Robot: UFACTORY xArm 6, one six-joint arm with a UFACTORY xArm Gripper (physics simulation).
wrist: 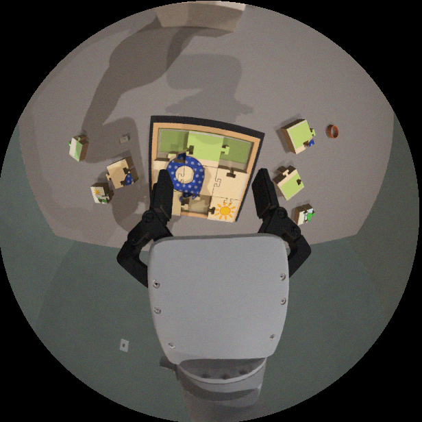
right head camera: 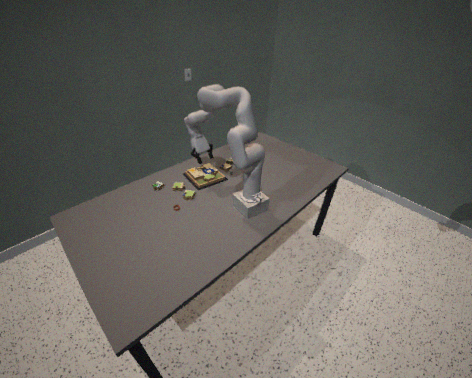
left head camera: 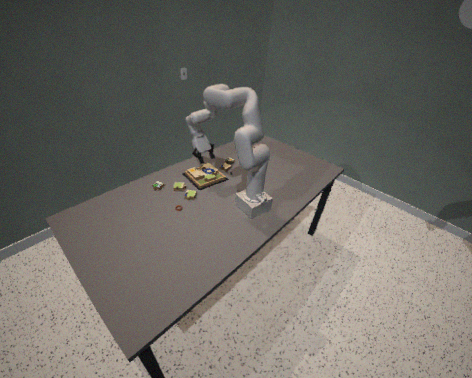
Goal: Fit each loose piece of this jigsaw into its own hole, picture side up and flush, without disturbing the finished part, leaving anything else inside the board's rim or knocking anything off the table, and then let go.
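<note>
The jigsaw board has an orange and black rim. In the wrist view, darker green holes show at its two upper corners and a tan hole at its lower edge, beside fitted green, cream and blue-dotted pieces. A green piece with a blue corner and a green-topped piece lie right of it in the wrist view. A cream piece with a blue corner lies left. My gripper is open and empty above the board.
Smaller blocks lie on the table: a white and green one, a sun-pictured one and a pale green one. An orange-brown ring and a small grey item also lie there.
</note>
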